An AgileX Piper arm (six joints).
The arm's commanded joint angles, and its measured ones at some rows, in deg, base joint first. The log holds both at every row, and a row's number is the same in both.
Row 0, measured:
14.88 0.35 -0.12 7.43 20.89 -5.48
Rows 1 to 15, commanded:
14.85 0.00 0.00 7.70 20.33 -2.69
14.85 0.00 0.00 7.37 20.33 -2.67
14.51 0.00 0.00 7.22 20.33 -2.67
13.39 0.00 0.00 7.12 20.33 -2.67
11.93 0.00 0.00 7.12 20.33 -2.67
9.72 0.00 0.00 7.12 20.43 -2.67
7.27 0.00 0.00 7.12 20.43 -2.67
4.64 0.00 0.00 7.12 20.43 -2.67
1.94 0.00 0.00 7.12 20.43 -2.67
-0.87 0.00 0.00 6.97 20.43 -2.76
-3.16 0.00 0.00 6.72 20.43 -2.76
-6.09 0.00 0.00 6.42 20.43 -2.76
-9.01 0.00 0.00 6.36 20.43 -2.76
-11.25 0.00 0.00 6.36 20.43 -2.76
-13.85 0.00 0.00 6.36 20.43 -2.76
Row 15, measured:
-4.74 0.35 -0.12 7.25 20.89 -2.97
